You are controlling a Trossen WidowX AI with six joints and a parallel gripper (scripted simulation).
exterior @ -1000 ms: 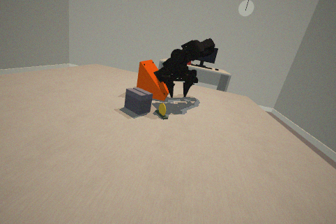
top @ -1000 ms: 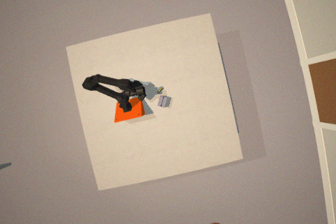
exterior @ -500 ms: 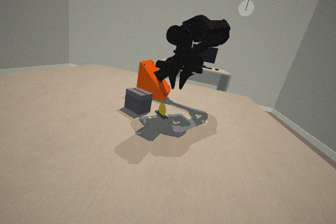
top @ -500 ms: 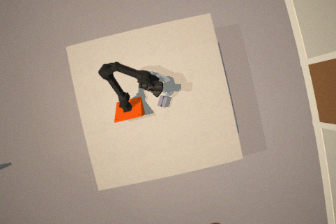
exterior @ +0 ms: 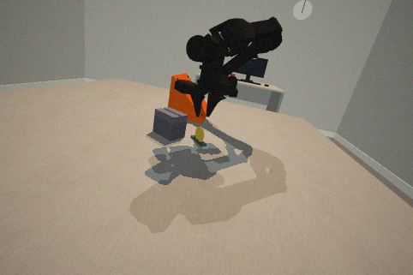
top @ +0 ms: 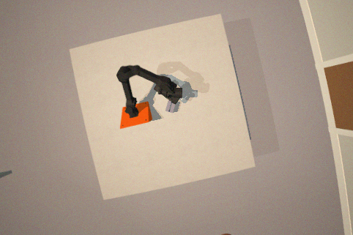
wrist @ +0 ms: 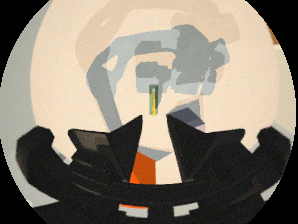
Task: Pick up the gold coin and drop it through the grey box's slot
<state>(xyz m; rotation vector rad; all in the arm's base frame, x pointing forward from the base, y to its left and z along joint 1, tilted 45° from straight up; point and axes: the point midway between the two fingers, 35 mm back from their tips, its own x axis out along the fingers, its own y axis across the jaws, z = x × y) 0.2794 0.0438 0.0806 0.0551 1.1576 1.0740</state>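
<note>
The coin is 60 mm below my gripper tip.
</note>
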